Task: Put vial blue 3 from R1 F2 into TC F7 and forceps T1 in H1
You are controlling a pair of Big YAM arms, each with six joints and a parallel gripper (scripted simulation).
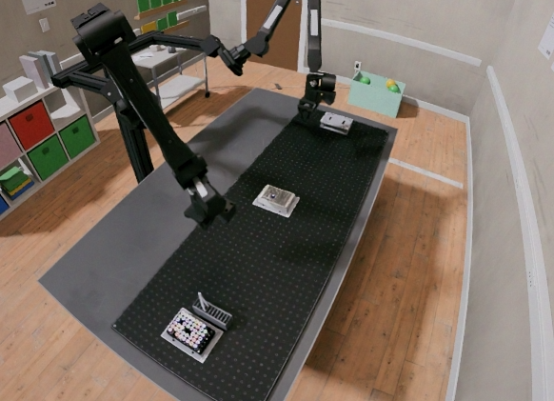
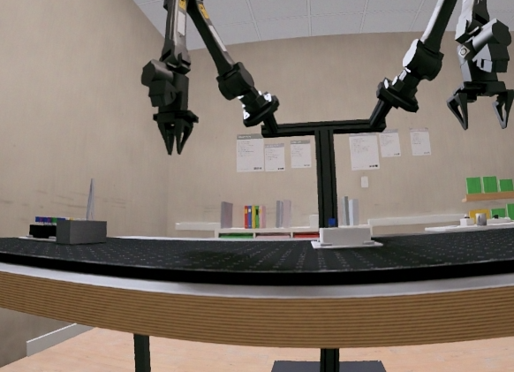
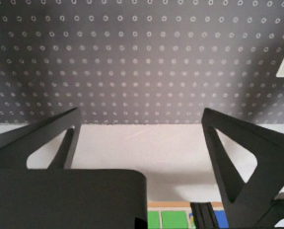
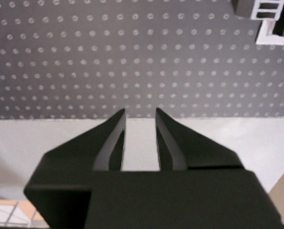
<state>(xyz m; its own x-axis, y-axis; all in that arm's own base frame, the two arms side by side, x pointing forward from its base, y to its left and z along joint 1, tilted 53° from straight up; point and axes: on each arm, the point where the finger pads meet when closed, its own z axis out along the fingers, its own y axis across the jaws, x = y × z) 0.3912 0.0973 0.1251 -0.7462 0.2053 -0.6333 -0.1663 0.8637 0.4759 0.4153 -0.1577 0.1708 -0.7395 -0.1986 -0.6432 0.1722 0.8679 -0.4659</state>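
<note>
My right gripper is now 130 mm short of the grey holder H1, 160 mm to the left of it and 210 mm above it.
</note>
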